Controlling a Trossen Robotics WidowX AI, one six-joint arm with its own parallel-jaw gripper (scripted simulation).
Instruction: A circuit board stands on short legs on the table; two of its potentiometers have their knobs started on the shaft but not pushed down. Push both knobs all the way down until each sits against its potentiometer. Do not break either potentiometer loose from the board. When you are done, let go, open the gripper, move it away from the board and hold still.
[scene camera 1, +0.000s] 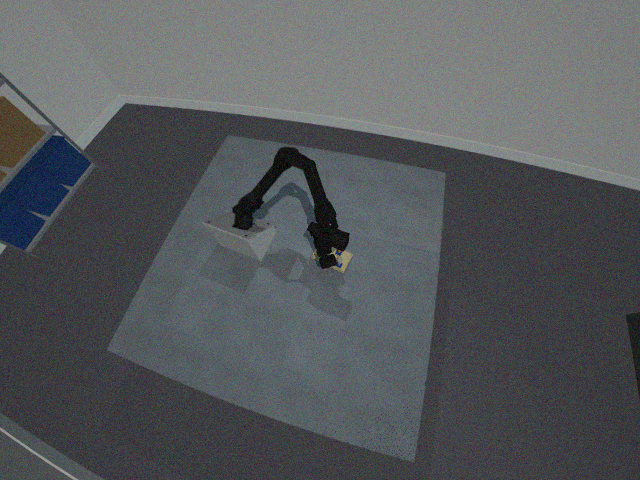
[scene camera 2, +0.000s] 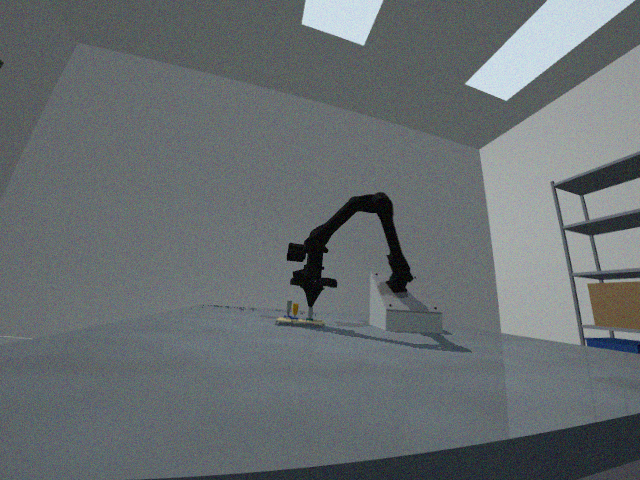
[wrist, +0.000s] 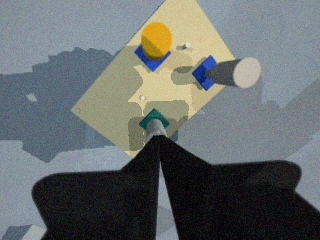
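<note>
My gripper is visible to me in scene camera 2 (scene camera 2: 310, 307) and again in the wrist view (wrist: 158, 140). I can see an orange knob (wrist: 156, 39) too.
</note>
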